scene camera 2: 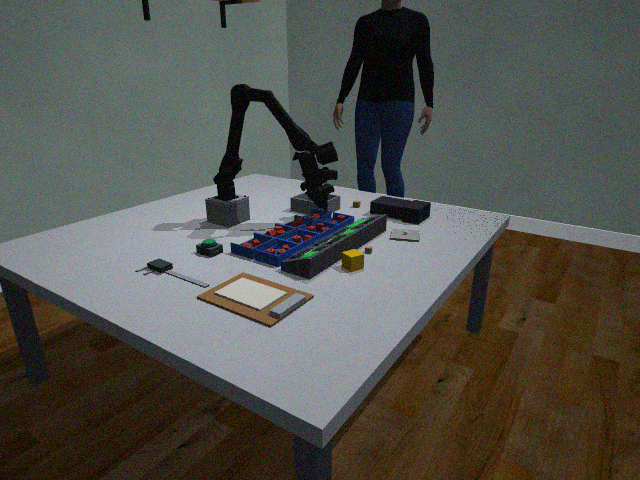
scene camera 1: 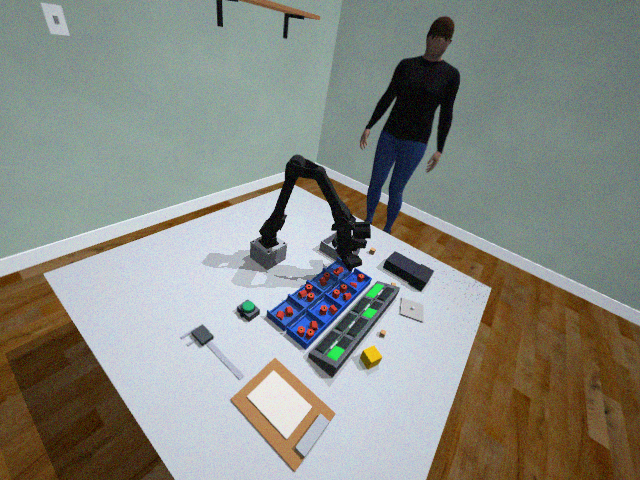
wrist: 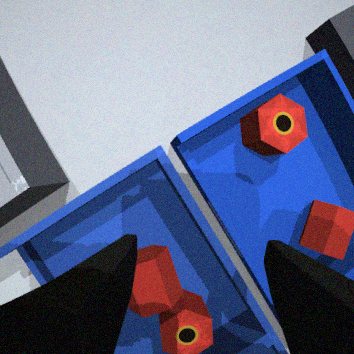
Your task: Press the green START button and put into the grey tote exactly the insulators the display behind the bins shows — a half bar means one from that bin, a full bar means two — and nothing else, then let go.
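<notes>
My gripper [scene camera 1: 351, 265] [scene camera 2: 323, 206] [wrist: 201, 248] is partly open and empty, low above the far end of the blue bins. In the wrist view one red insulator [wrist: 156, 282] lies beside the left fingertip, touching another insulator [wrist: 187, 327]. Two more, an upright insulator [wrist: 282, 122] and a tipped insulator [wrist: 327, 230], lie in the bin right of it. The grey tote [scene camera 1: 330, 250] [scene camera 2: 299, 203] [wrist: 25, 130] stands beyond the bins; its inside is mostly hidden. The display [scene camera 1: 356, 336] [scene camera 2: 330, 253] shows three green bars; the far bar [scene camera 1: 375, 290] looks longest. The green START button [scene camera 1: 248, 306] [scene camera 2: 208, 242] stands near the bins.
A black box [scene camera 1: 408, 269] [scene camera 2: 400, 208] and a flat grey plate [scene camera 1: 411, 310] [scene camera 2: 404, 235] lie beyond the display. A yellow cube [scene camera 1: 371, 357] [scene camera 2: 353, 260] stands beside it. A caliper [scene camera 1: 202, 335] [scene camera 2: 159, 265] and a clipboard [scene camera 1: 258, 416] [scene camera 2: 227, 283] lie on the near side. A person stands behind the table.
</notes>
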